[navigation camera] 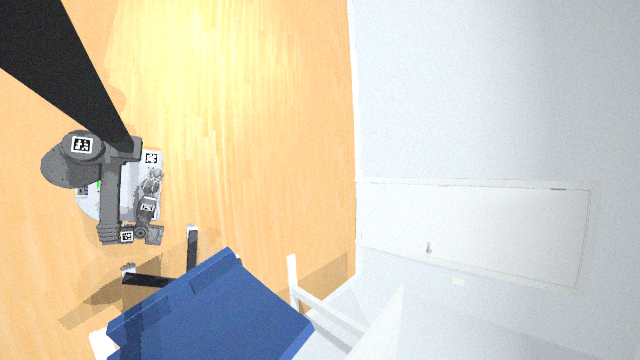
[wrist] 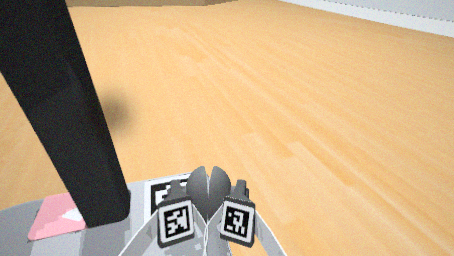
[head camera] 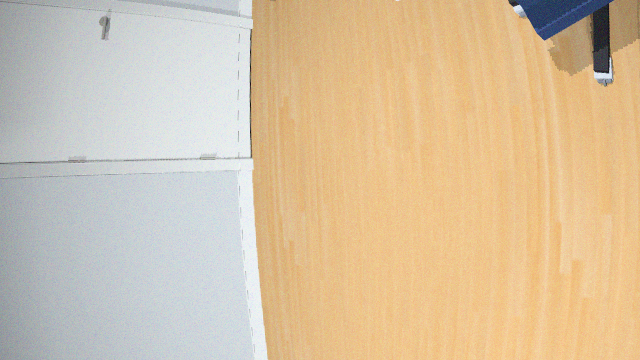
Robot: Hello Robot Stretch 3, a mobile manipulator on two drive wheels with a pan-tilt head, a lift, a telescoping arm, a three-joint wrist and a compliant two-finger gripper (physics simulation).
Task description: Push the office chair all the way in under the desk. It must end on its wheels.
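Places are measured from the robot's base along level axes (x ahead, y left, z up), in metres.
Where they show: gripper, fingertip midpoint: [navigation camera: 158,170]; robot's base, link origin: [navigation camera: 150,184].
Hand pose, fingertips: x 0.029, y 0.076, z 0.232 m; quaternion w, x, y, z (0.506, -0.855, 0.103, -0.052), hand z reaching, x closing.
Observation:
Each offset is from my fingertips to the top centre of the thing. "spot": to the spot under its first point. Level surfaces: height alone.
The office chair's blue panel @(spot: dz +0.238, dx +0.203, dy -0.367 m) [head camera: 565,15] [navigation camera: 220,310] is cut off by the top right of the head view and the bottom of the navigation view. It looks tipped toward the white desk @(dz -0.206 m) [navigation camera: 293,275], whose foot and brace show beside it. Two black base legs point toward my base; one leg @(spot: dz -0.125, dx +0.177, dy -0.414 m) [head camera: 601,40] [navigation camera: 192,250] has a caster with its shadow lying apart from it. Contact between chair and desk is hidden. The chair does not show in the wrist view. My gripper [navigation camera: 156,173] [wrist: 209,184] is shut and empty, folded over my base, apart from the chair.
A white wall [head camera: 120,260] [navigation camera: 475,90] with a closed door panel [head camera: 120,90] [navigation camera: 465,230] runs along one side of the wooden floor @(dz -0.232 m) [head camera: 400,200] [navigation camera: 250,125] [wrist: 250,100]. My black mast [navigation camera: 65,75] [wrist: 60,110] crosses two views. The chair's base legs lie close to my arm's wrist end.

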